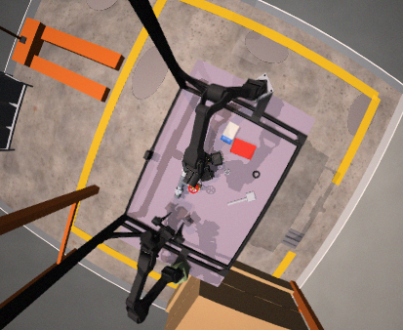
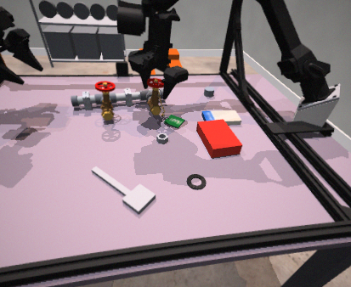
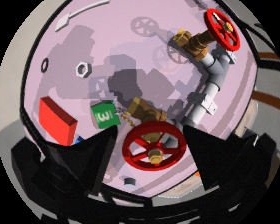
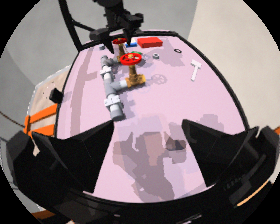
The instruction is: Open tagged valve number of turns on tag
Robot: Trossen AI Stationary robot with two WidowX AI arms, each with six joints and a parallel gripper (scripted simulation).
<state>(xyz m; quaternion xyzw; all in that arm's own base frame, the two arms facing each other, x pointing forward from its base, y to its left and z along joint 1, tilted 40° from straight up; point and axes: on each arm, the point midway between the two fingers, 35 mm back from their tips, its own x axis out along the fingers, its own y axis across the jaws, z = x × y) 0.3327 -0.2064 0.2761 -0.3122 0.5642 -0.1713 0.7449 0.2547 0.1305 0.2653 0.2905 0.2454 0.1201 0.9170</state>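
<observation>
My left gripper is now 6 cm short of the green tag, 4 cm to the right of it and 10 cm above it. The rest, counted from my left hand: red block: 17 cm ahead, 14 cm to the left, 9 cm below; then grey nut: 15 cm ahead, 1 cm to the right, 9 cm below; then flat grey wrench: 30 cm ahead, 12 cm to the right, 10 cm below.
</observation>
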